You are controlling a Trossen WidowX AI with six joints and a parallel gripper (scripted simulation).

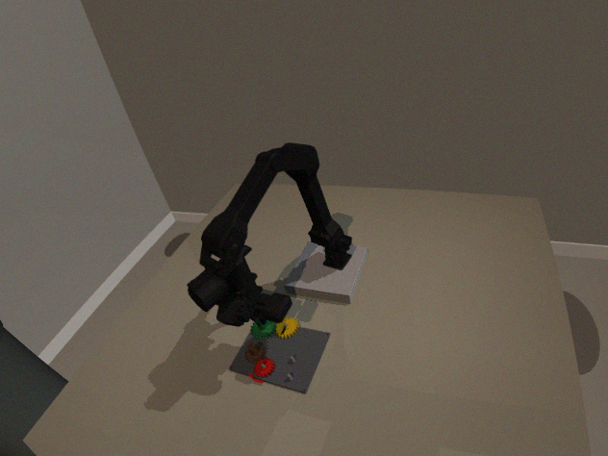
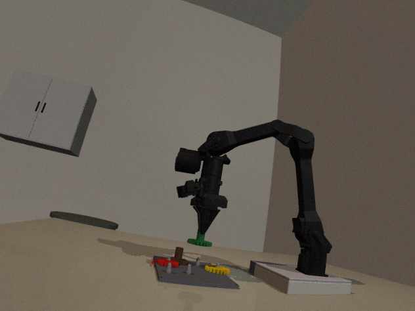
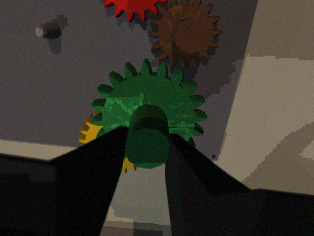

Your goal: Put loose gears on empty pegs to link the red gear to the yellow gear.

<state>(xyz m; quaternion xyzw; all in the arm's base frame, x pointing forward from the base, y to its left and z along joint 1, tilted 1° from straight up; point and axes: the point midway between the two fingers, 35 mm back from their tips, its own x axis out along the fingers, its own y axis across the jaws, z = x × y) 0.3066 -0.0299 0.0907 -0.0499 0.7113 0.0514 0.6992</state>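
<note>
The brown gear is 5 cm ahead of my gripper tip, 1 cm to the right of it and 7 cm below it. The rest, counted from my gripper tip: yellow gear (5 cm behind, 2 cm to the left, 8 cm below); then red gear (7 cm ahead, 3 cm to the left, 8 cm below); then green gear (1 cm below).
</note>
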